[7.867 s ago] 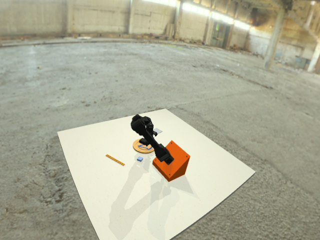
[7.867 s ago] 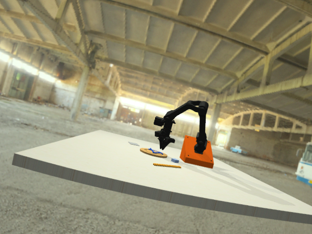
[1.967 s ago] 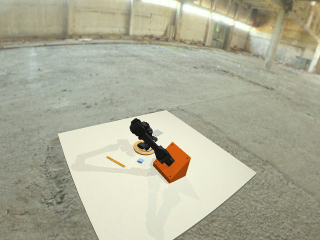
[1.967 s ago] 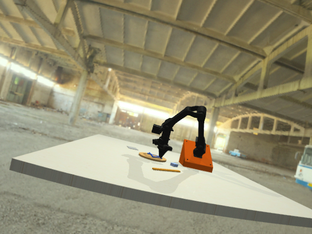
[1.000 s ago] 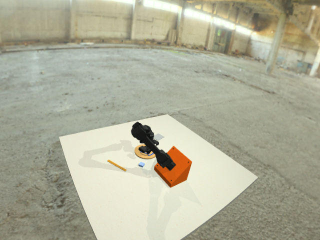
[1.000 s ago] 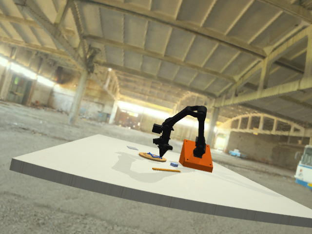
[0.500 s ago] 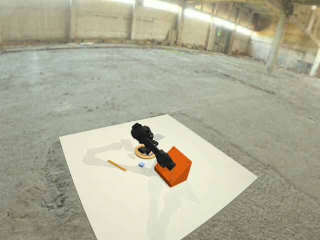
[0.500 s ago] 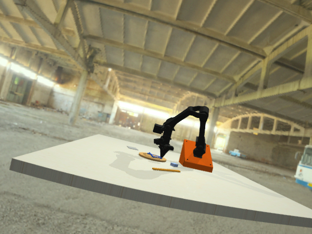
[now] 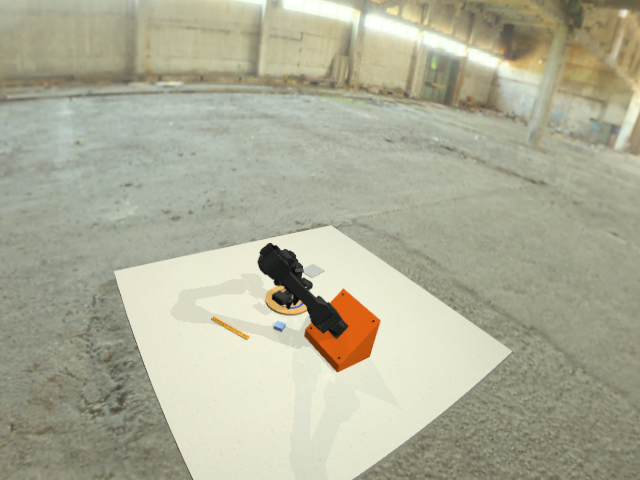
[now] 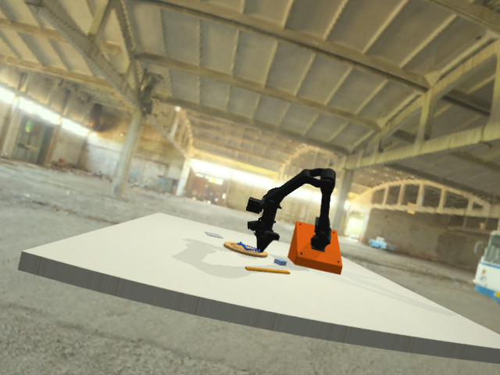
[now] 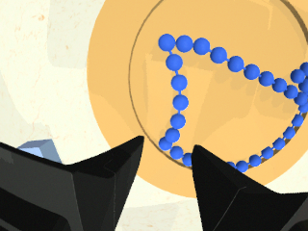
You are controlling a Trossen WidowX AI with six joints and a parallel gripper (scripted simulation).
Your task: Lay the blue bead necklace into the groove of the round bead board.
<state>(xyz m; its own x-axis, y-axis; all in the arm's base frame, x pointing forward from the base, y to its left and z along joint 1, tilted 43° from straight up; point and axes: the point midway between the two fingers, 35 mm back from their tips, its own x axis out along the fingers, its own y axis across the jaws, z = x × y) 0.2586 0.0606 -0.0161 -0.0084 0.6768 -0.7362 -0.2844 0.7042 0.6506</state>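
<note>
Right now the round tan bead board is 60 mm ahead of my gripper tip, 20 mm to the right of it and 10 mm below it. The rest, counted from my gripper tip: flat grey tile (220 mm ahead, 250 mm to the right, 10 mm below); small light-blue block (80 mm behind, 100 mm to the left, 10 mm below).
</note>
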